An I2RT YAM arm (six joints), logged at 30 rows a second.
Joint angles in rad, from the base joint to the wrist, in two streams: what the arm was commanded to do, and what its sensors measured. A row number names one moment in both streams.
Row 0, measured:
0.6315 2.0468 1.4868 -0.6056 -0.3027 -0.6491
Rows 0 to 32, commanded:
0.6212 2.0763 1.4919 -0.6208 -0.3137 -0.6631
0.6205 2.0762 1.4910 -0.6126 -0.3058 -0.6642
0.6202 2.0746 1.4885 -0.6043 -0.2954 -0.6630
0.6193 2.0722 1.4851 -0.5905 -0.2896 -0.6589
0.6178 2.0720 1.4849 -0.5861 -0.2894 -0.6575
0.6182 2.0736 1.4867 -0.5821 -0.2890 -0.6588
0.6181 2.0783 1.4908 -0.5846 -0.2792 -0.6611
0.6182 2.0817 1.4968 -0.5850 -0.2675 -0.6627
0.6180 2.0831 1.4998 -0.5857 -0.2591 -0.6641
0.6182 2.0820 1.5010 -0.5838 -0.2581 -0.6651
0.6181 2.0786 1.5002 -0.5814 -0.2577 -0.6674
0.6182 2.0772 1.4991 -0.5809 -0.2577 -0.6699
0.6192 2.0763 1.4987 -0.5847 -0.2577 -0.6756
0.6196 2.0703 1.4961 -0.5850 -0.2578 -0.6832
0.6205 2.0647 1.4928 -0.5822 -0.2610 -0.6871
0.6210 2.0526 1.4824 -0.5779 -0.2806 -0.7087
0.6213 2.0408 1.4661 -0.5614 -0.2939 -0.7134
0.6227 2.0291 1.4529 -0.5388 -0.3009 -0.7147
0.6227 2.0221 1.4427 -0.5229 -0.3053 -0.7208
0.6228 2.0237 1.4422 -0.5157 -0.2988 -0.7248
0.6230 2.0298 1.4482 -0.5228 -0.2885 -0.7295
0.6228 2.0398 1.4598 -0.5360 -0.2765 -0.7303
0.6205 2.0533 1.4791 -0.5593 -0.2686 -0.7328
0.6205 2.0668 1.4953 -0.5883 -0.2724 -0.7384
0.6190 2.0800 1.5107 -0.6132 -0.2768 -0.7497
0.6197 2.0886 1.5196 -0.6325 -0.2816 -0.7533
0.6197 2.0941 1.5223 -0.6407 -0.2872 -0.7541
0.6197 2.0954 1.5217 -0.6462 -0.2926 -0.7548
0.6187 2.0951 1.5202 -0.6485 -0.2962 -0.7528
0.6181 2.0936 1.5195 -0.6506 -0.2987 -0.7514
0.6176 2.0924 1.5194 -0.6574 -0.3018 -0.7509
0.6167 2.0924 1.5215 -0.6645 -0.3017 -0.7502
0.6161 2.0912 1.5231 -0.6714 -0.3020 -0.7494
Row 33, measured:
0.6224 2.0792 1.5055 -0.6159 -0.2817 -0.7372
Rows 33 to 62, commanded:
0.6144 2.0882 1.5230 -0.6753 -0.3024 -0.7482
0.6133 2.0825 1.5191 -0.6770 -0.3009 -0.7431
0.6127 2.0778 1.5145 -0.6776 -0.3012 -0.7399
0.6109 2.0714 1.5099 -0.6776 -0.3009 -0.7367
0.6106 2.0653 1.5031 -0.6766 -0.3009 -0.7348
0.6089 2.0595 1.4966 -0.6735 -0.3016 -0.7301
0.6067 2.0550 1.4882 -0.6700 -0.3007 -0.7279
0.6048 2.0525 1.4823 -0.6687 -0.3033 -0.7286
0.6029 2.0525 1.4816 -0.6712 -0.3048 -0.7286
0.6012 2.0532 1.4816 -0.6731 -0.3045 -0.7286
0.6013 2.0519 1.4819 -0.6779 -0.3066 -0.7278
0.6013 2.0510 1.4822 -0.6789 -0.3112 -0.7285
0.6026 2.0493 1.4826 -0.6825 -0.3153 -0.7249
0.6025 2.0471 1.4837 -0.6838 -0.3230 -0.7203
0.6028 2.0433 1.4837 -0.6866 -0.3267 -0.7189
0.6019 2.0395 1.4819 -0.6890 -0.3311 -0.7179
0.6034 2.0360 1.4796 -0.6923 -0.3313 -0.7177
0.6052 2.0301 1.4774 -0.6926 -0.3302 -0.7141
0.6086 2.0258 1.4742 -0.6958 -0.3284 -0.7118
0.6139 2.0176 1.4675 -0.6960 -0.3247 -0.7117
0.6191 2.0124 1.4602 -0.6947 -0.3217 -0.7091
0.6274 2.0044 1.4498 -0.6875 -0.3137 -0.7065
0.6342 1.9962 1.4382 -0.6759 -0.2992 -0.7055
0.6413 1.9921 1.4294 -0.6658 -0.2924 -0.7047
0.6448 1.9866 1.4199 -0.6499 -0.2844 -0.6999
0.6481 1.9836 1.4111 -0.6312 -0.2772 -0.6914
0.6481 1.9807 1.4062 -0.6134 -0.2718 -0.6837
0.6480 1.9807 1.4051 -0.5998 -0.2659 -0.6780
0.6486 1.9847 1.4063 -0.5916 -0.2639 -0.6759
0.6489 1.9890 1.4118 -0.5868 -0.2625 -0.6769
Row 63, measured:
0.6453 1.9949 1.4197 -0.6182 -0.2771 -0.6960
